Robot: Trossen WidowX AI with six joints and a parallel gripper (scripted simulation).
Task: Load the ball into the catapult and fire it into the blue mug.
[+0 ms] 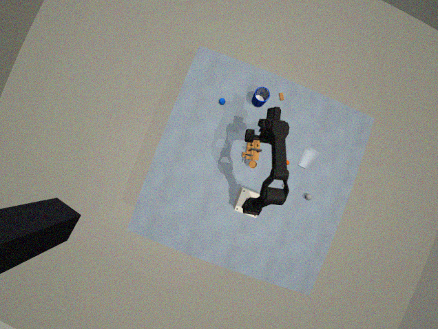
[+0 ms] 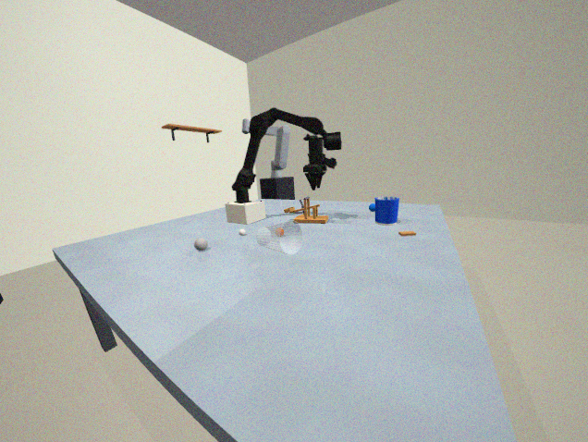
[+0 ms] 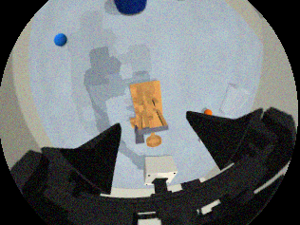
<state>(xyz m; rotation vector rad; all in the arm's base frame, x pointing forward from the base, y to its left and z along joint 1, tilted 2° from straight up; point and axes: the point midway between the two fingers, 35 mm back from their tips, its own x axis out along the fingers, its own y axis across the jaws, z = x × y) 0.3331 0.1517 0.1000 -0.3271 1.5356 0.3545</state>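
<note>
Now: the orange ball 240 mm to the right of my gripper tip, 130 mm below it and 10 mm ahead of it. Round my gripper tip: blue ball (310 mm to the left, 120 mm below, 120 mm ahead); blue mug (260 mm ahead, 120 mm to the left, 110 mm below); wooden catapult (90 mm below, 60 mm behind, 20 mm to the right).
</note>
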